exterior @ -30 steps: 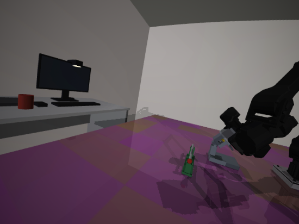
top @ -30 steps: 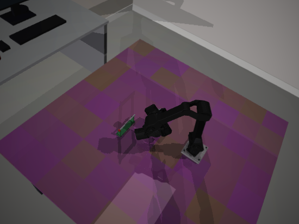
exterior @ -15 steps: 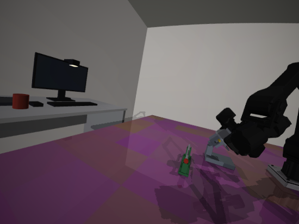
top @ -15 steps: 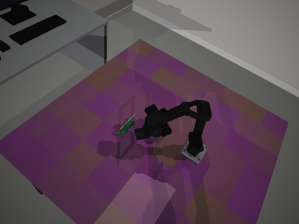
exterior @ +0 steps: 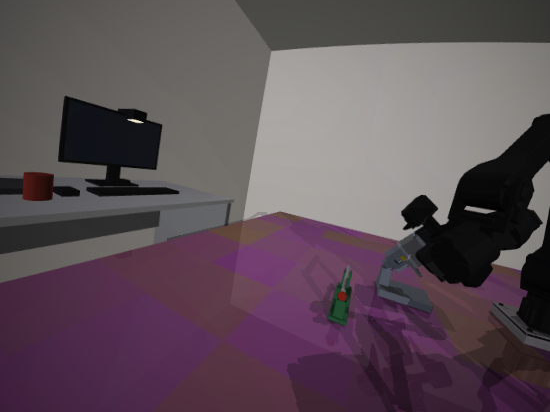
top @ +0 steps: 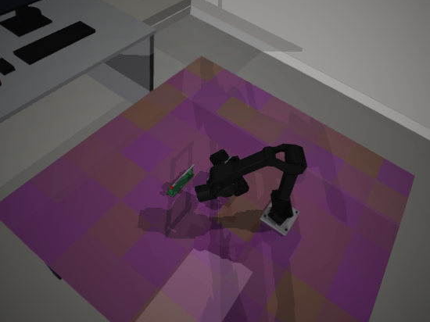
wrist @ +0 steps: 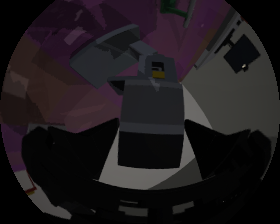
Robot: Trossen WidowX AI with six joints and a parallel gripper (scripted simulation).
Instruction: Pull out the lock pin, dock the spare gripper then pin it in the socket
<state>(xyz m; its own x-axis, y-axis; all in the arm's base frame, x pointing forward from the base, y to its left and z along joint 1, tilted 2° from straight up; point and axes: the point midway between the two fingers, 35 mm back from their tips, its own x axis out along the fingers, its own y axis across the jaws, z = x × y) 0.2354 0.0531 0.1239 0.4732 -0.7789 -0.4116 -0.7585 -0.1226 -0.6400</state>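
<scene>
Now: gripper tip 1 cm to the right of the spare gripper and 1 cm above it. The rest, counted from my gripper tip: grey mount 2 cm ahead, 2 cm to the left, 7 cm below; green cradle 11 cm ahead, 16 cm to the left, 10 cm below.
</scene>
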